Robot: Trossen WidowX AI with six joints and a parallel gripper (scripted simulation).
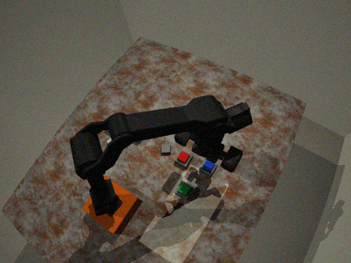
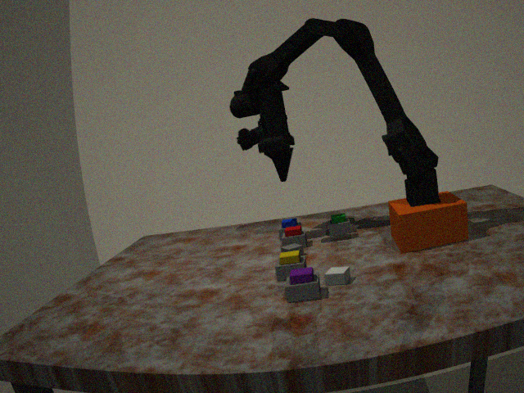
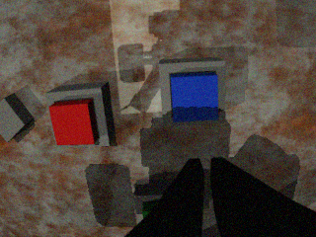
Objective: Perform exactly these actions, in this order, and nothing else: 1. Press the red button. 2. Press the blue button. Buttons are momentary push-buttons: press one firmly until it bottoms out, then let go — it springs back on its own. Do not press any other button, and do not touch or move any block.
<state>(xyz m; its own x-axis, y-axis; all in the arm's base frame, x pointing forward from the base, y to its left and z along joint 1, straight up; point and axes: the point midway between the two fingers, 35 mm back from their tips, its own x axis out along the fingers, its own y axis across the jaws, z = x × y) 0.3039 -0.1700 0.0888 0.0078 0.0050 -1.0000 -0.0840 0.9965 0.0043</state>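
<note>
The blue button is 90 mm below my gripper tip. From my gripper tip the other things lie so: green button 110 mm behind, 90 mm below, 10 mm to the left; then red button 90 mm to the left, 90 mm below, 20 mm behind; then yellow button 290 mm to the left, 90 mm below, 50 mm behind.
</note>
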